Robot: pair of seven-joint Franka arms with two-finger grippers.
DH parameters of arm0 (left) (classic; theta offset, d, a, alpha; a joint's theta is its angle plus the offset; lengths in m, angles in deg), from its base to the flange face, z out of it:
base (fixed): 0 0 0 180
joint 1: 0 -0.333 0 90
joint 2: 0 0 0 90
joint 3: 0 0.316 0.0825 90
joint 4: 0 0 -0.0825 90
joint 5: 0 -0.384 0 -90
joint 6: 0 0 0.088 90
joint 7: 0 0.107 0 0
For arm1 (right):
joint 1: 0 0.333 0 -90
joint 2: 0 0 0 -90
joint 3: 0 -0.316 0.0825 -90
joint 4: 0 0 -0.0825 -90
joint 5: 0 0.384 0 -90
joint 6: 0 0 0.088 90
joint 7: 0 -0.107 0 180
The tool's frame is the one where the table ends.
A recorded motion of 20 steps. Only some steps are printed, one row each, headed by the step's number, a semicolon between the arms.
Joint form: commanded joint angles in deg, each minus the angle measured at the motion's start. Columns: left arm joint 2, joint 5, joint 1, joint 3, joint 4, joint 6, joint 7; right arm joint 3, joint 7, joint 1, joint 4, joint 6, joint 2, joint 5.
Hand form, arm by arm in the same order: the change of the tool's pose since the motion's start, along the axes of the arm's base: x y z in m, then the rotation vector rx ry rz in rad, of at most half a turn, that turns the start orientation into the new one. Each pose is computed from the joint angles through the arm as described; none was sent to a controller.
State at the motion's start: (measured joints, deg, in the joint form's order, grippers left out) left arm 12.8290 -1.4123 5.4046 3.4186 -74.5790 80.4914 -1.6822; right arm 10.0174 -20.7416 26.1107 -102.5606 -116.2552 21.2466 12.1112
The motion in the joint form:
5: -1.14 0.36 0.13 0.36 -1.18 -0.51 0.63; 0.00 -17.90 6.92 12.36 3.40 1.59 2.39
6: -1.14 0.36 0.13 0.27 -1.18 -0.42 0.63; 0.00 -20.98 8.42 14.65 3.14 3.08 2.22
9: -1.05 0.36 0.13 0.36 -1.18 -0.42 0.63; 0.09 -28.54 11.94 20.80 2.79 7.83 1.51
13: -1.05 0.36 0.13 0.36 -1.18 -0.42 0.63; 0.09 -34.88 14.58 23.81 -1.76 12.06 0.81
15: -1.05 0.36 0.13 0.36 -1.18 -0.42 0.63; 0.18 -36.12 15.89 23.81 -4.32 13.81 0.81
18: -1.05 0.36 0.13 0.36 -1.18 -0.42 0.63; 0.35 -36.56 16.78 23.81 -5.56 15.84 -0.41
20: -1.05 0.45 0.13 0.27 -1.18 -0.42 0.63; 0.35 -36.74 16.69 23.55 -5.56 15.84 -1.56
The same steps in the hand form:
5: -0.0068 0.0019 0.0020 -0.0072 0.0102 -0.0067; 0.0066 0.0975 0.0764 0.0502 -0.0710 -0.1853
6: -0.0066 0.0011 0.0021 -0.0076 0.0086 -0.0083; 0.0068 0.1185 0.0783 0.0491 -0.0833 -0.2087
9: -0.0062 0.0019 0.0011 -0.0071 0.0102 -0.0068; 0.0066 0.1701 0.0731 0.0367 -0.1054 -0.2661
13: -0.0062 0.0019 0.0011 -0.0071 0.0102 -0.0068; 0.0067 0.2095 0.0534 0.0460 -0.1535 -0.3297
15: -0.0062 0.0019 0.0011 -0.0071 0.0102 -0.0068; 0.0029 0.2252 0.0357 0.0491 -0.1670 -0.3342
18: -0.0062 0.0019 0.0011 -0.0071 0.0102 -0.0068; 0.0005 0.2338 0.0121 0.0201 -0.1746 -0.3192
20: -0.0062 0.0008 0.0011 -0.0090 0.0103 -0.0084; 0.0010 0.2314 0.0099 0.0037 -0.1828 -0.3142

